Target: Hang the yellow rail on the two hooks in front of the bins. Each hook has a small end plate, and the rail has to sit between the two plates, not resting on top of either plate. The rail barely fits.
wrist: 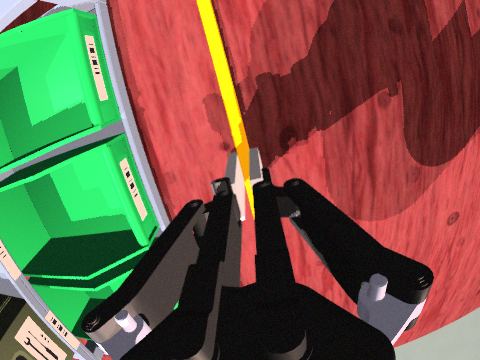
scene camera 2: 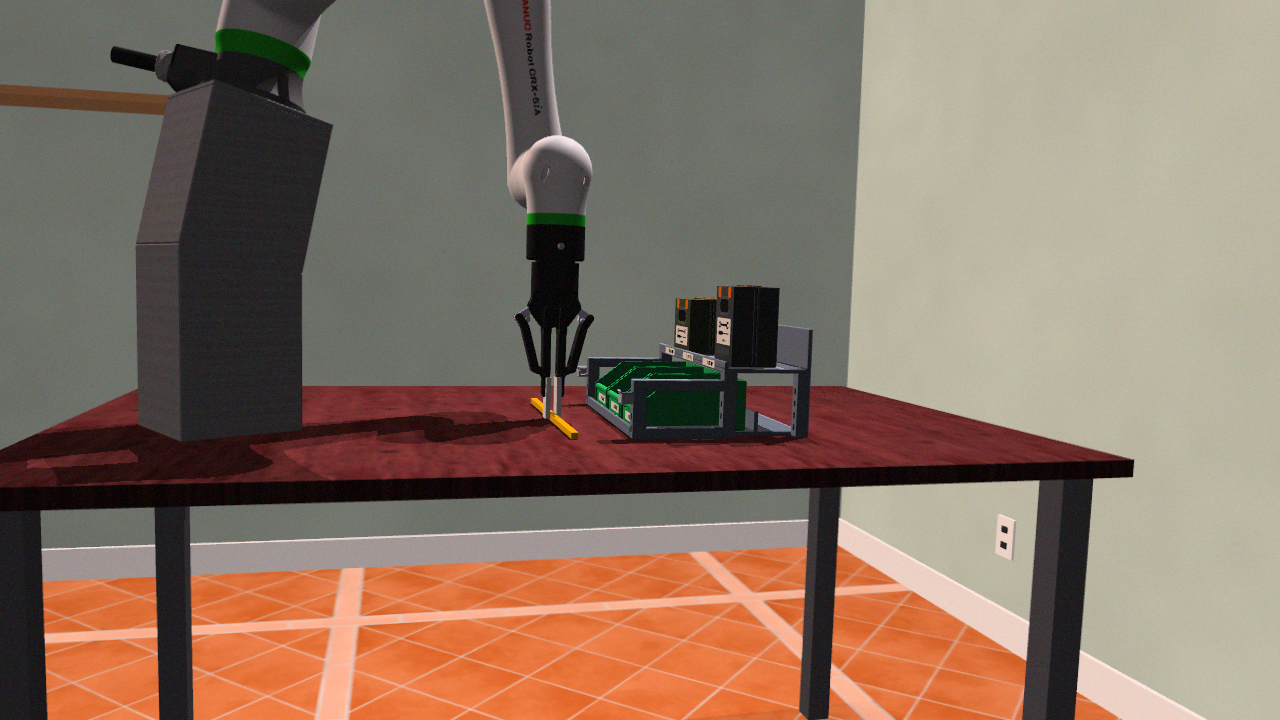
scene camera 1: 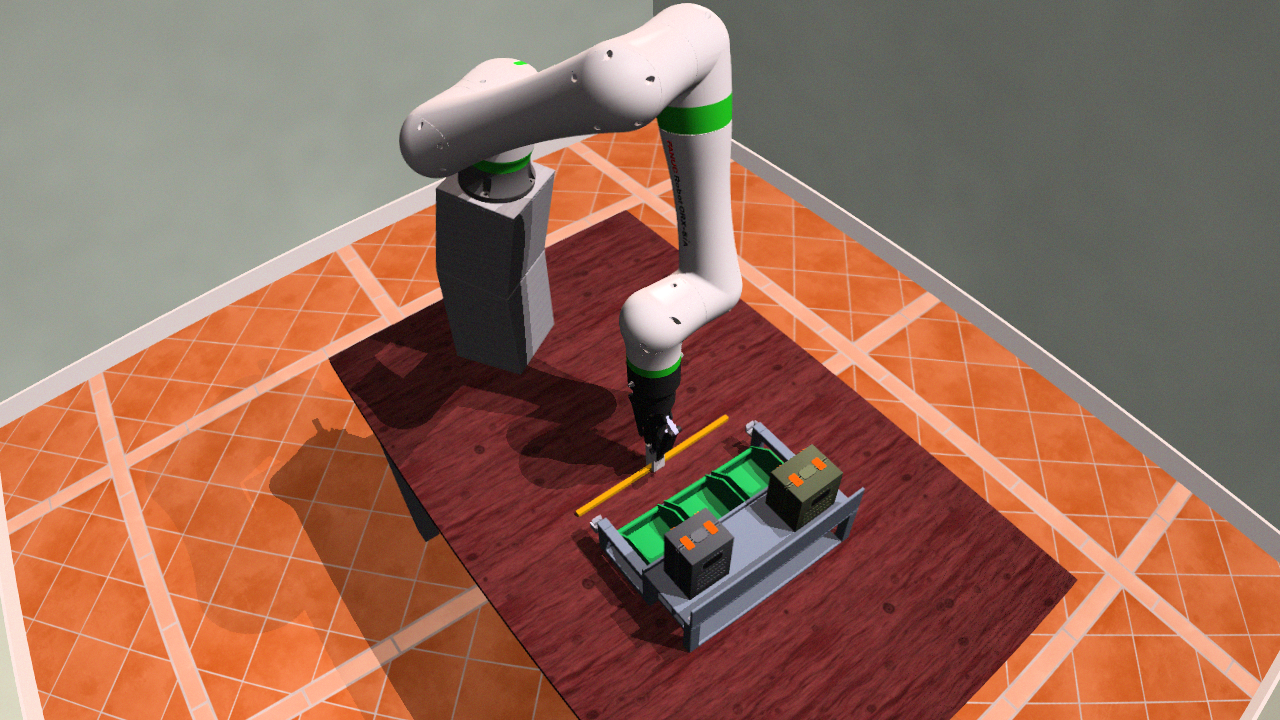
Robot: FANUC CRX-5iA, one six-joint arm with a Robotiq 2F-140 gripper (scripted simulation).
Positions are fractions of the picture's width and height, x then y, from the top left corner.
Labels:
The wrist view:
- my gripper: 0.51, 0.46
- green bin: 0.10, 0.29
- green bin: 0.14, 0.62
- green bin: 0.15, 0.85
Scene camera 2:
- green bin: 0.52, 0.57
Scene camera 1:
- my gripper: 0.51, 0.65
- green bin: 0.51, 0.74
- green bin: 0.56, 0.69
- green bin: 0.59, 0.66

